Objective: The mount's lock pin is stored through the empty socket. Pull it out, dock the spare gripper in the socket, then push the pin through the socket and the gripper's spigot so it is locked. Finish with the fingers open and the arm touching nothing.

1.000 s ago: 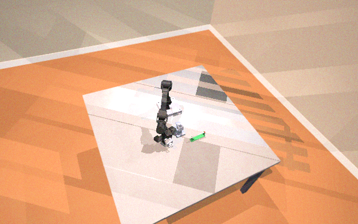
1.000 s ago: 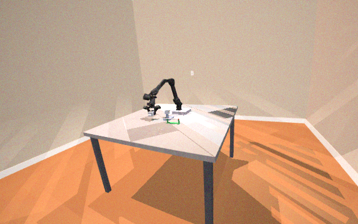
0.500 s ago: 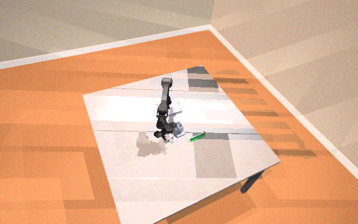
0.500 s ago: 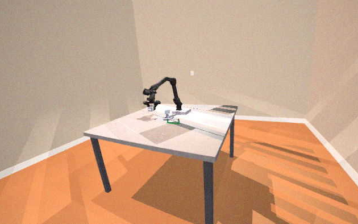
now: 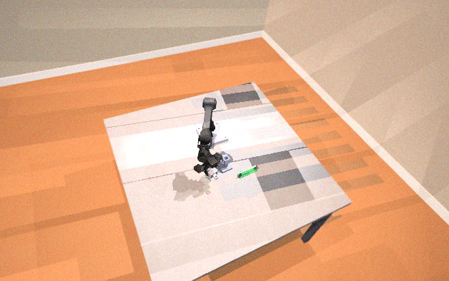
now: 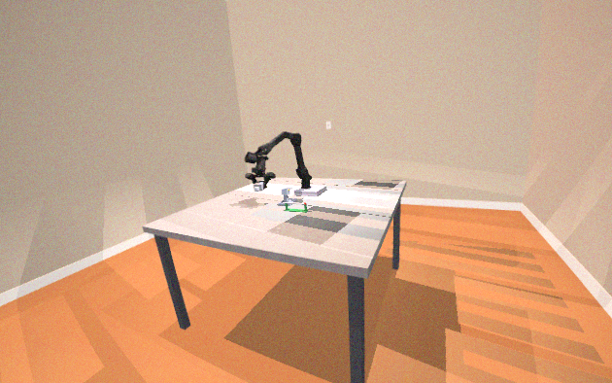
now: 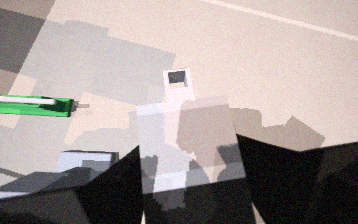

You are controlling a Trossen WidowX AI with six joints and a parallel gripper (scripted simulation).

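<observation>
Right now my gripper tip is 12 cm to the right of the mount, 12 cm past it and 6 cm above it. From my gripper tip the other things lie so: spare gripper (2 cm above); then green pin holder (26 cm to the left, 9 cm below, 3 cm behind).
</observation>
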